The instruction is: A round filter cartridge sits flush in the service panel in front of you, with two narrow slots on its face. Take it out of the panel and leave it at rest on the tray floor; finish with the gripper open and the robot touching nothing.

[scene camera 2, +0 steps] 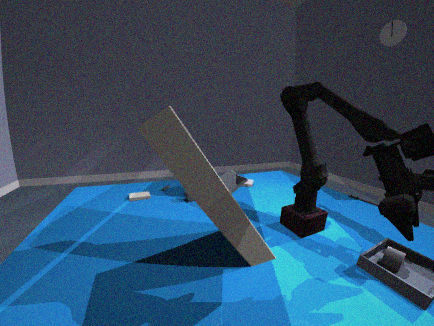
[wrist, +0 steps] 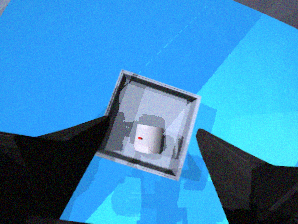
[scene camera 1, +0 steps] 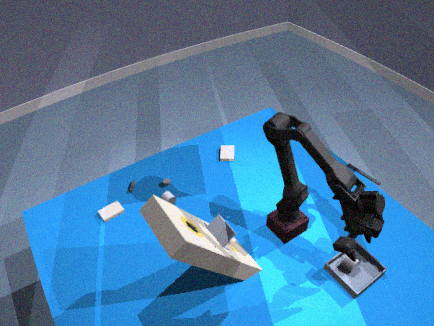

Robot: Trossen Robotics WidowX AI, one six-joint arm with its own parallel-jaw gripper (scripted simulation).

Scene:
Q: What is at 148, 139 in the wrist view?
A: A round grey filter cartridge.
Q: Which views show the gripper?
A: Scene camera 2, the wrist view and scene camera 1: all of them.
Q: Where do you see a cream service panel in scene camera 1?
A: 185, 238

